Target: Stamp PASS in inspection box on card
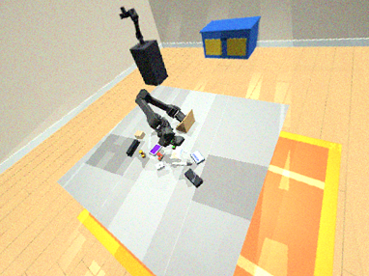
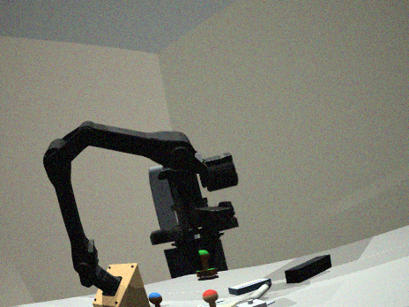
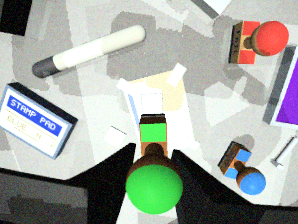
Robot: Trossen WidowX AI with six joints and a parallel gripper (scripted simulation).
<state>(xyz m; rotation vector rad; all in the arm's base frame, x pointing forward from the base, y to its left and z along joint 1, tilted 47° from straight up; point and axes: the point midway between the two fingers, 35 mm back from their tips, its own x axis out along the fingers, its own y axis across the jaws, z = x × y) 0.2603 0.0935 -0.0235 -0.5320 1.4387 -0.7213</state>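
Right now my gripper tip is 90 mm to the right of the white rod, 90 mm above it and 60 mm short of it. The rest, counted from my gripper tip: blue-knobbed stamp (110 mm to the right, 80 mm below, 60 mm behind); red-knobbed stamp (90 mm to the right, 80 mm below, 80 mm ahead); green-knobbed PASS stamp (right at my gripper tip).
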